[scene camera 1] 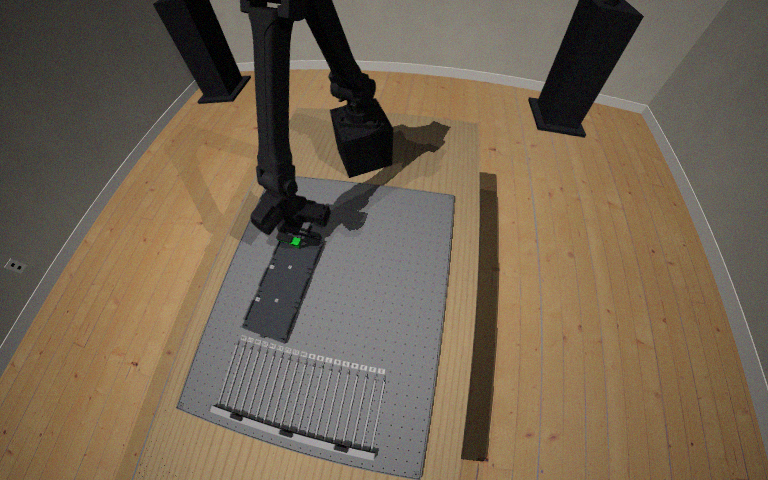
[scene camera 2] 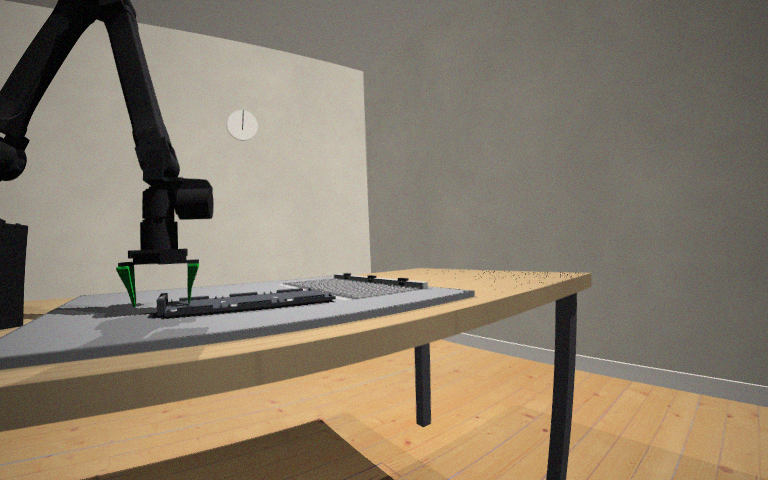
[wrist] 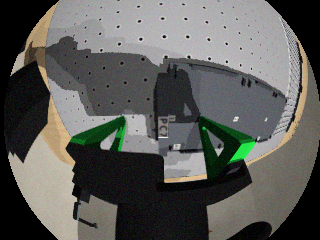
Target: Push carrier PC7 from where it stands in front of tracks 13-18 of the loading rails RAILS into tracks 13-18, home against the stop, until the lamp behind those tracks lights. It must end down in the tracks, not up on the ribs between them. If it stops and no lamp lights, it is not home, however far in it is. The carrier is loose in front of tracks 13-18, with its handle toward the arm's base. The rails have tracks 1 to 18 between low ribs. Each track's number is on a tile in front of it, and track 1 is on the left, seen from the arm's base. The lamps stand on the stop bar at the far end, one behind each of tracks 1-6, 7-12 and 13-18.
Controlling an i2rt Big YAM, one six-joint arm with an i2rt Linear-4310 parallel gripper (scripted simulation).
The pictures show: my gripper and a carrier PC7.
My gripper is seen too in the wrist view.
